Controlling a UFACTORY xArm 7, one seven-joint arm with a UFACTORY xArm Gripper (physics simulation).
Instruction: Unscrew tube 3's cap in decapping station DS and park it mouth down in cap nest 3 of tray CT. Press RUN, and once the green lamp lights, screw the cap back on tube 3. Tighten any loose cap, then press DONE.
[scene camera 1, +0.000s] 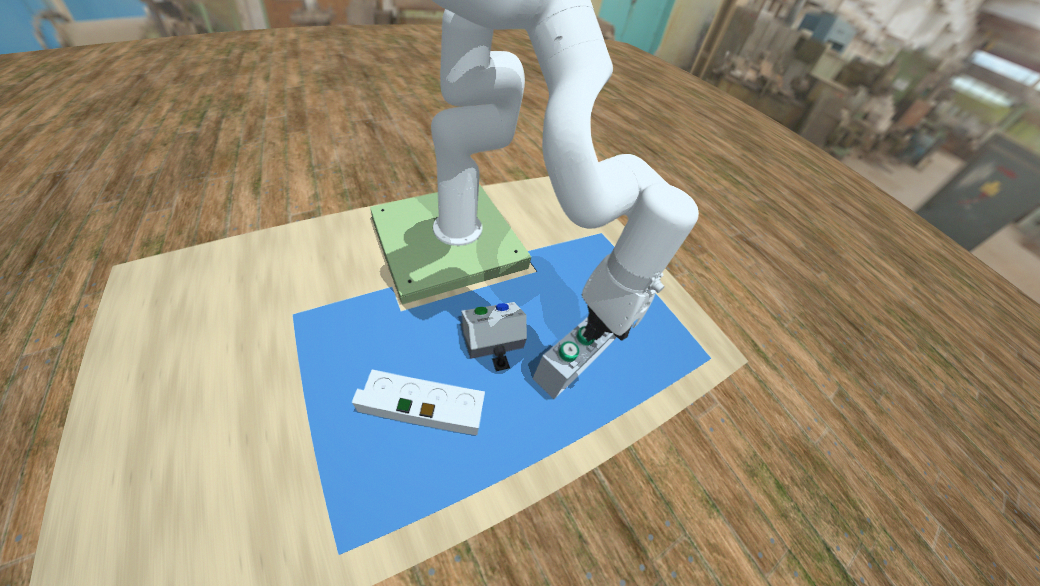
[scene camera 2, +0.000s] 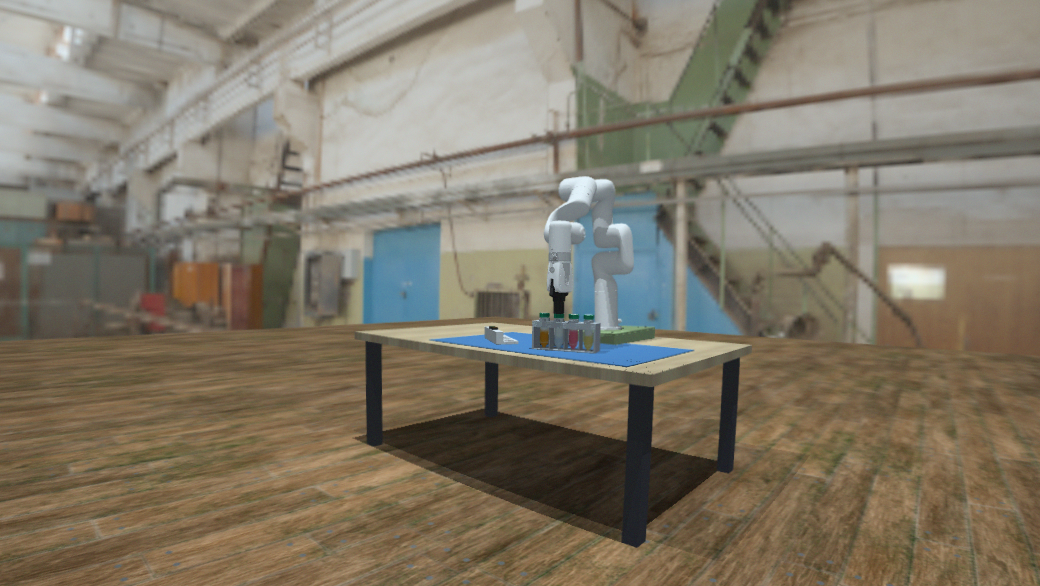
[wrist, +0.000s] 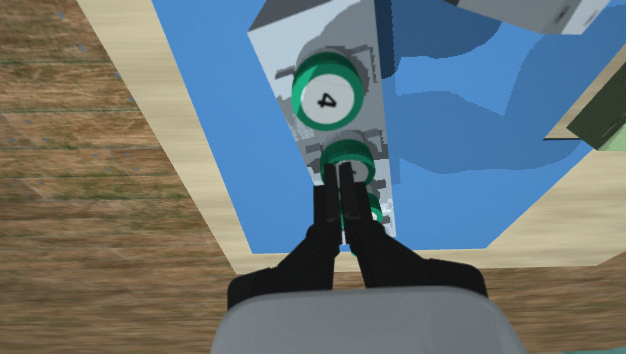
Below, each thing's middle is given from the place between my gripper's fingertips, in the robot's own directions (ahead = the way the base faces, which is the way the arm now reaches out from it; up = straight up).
Right now my hand is 120 mm past the grey box (scene camera 1: 496, 332), 120 mm to the left of it and 80 mm above it.
